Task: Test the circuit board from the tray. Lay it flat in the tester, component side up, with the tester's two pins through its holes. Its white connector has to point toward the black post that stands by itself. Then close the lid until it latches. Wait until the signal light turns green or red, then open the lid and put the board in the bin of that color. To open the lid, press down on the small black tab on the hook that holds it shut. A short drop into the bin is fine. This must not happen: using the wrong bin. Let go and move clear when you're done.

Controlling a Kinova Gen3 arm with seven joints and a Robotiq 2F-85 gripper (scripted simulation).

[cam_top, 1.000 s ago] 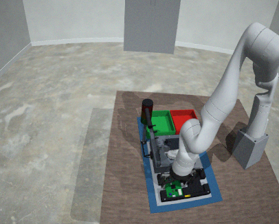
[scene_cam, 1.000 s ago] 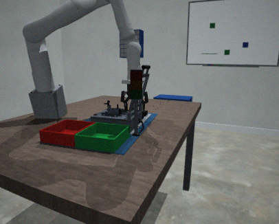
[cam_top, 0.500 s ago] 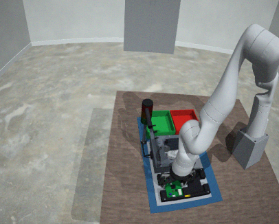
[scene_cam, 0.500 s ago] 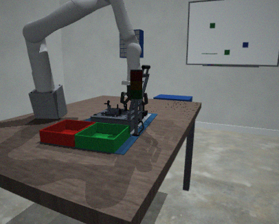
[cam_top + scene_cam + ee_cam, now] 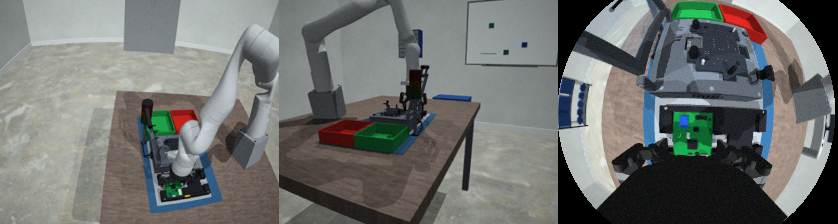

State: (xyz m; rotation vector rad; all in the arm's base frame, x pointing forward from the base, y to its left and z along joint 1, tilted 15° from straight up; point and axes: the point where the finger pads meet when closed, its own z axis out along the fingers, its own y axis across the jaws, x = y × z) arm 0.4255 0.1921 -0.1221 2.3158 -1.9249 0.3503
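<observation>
The green circuit board is 2 cm below my hand. Also, from my hand: clear lid: 11 cm ahead, 15 cm to the right, 15 cm above; red bin: 8 cm behind, 39 cm to the right, 2 cm below; green bin: 7 cm ahead, 36 cm to the right, 2 cm below.
</observation>
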